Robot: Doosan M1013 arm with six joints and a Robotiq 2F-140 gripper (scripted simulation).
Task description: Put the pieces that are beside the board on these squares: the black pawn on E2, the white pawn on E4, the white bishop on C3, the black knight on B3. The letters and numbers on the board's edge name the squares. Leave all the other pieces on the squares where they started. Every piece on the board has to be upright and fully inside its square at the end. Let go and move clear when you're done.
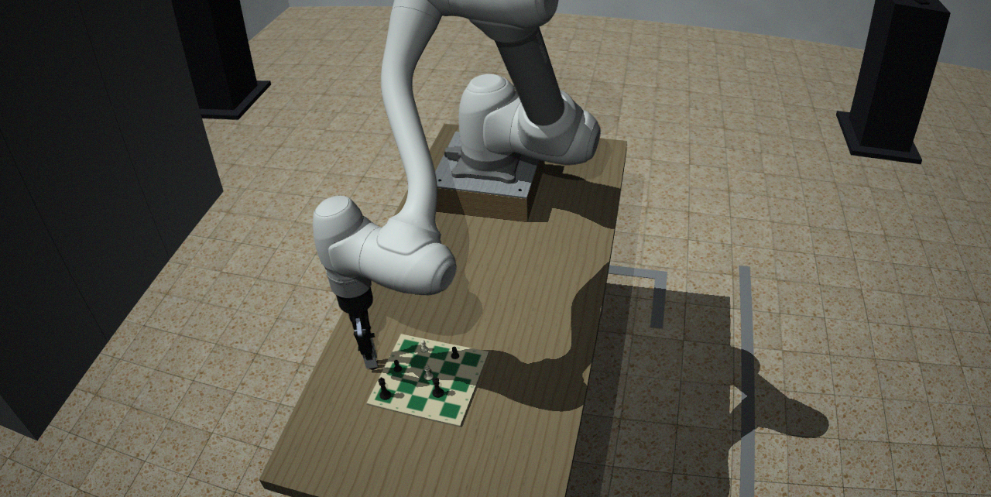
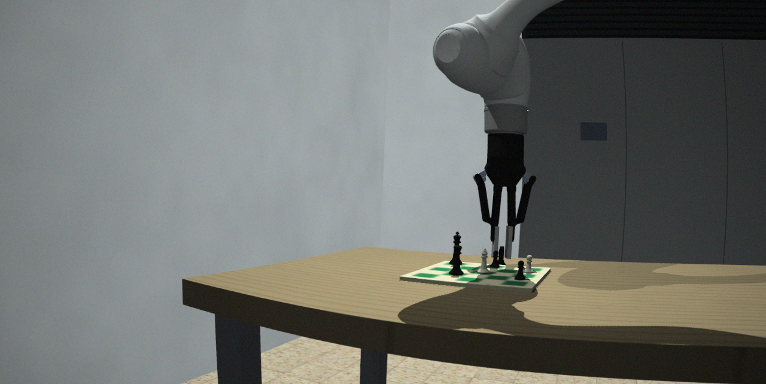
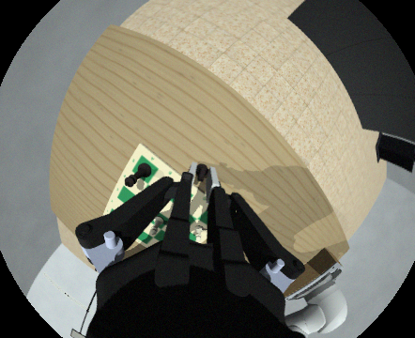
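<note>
My gripper is now 30 mm above the black knight. The rest, counted from my hand: white bishop: 10 mm ahead, 140 mm to the left, 20 mm below; then white pawn: 70 mm behind, 110 mm to the left, 30 mm below; then green-and-cream chessboard: 10 mm ahead, 140 mm to the left, 50 mm below.
</note>
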